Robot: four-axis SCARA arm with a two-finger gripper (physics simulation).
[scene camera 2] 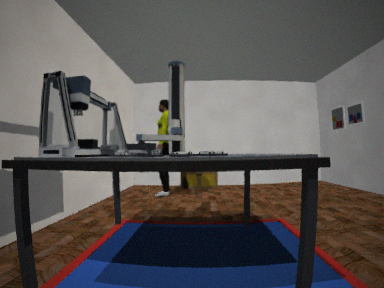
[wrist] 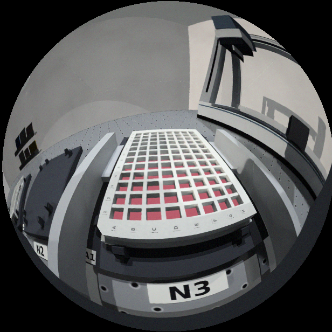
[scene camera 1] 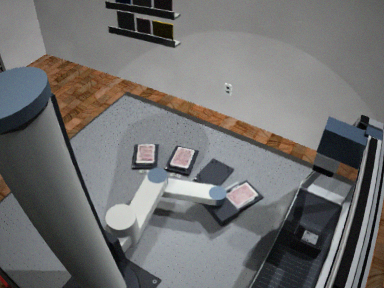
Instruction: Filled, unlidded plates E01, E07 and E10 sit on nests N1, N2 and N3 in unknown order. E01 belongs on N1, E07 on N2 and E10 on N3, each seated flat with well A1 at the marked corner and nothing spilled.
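Places are measured from the arm's base along level axes (x right, y ahead, z up), in centimetres.
Pixels of known places: gripper, fingertip midpoint: (scene camera 2: pixel 123 151) (scene camera 1: pixel 245 191).
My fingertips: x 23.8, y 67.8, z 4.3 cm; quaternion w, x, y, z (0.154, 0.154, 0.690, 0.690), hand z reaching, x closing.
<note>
For each thing: its top centre in the pictures, then the offset to it from my fingertips. "pt": a spot on its surface instead.
- Nest N2 at its top centre: (scene camera 1: pixel 214 172) (scene camera 2: pixel 150 152) dx -17.7, dy +3.6, dz -0.9 cm
- second filled plate at its top centre: (scene camera 1: pixel 182 157) dx -35.2, dy +3.7, dz -0.4 cm
- dark block at a spot on its surface: (scene camera 1: pixel 308 239) pt dx +33.3, dy -16.0, dz +8.9 cm
A white, unlidded well plate with red contents (scene camera 1: pixel 243 194) (wrist: pixel 172 180) sits level on nest N3 (wrist: pixel 150 264). Its row A, column 1 corner is at the near left, beside the A1 tag (wrist: pixel 90 256). The gripper (wrist: pixel 167 162) is shut on this plate, with a pad against each long side; in scene camera 1 its fingers are mostly hidden by the arm. Nest N2 (scene camera 1: pixel 215 172) (wrist: pixel 52 185) is bare, its pegs showing. A second filled plate (scene camera 1: pixel 183 157) sits on the nest left of N2, and a third (scene camera 1: pixel 146 153) on the far-left nest. Plate names are unreadable.
The arm's column (scene camera 1: pixel 55 170) (scene camera 2: pixel 176 105) stands at the left in scene camera 1. A framed gantry machine (scene camera 1: pixel 345 200) (scene camera 2: pixel 62 112) (wrist: pixel 225 75) stands beyond N3, with a dark block (scene camera 1: pixel 308 239) in it. A person (scene camera 2: pixel 163 122) stands behind the table (scene camera 2: pixel 165 163).
</note>
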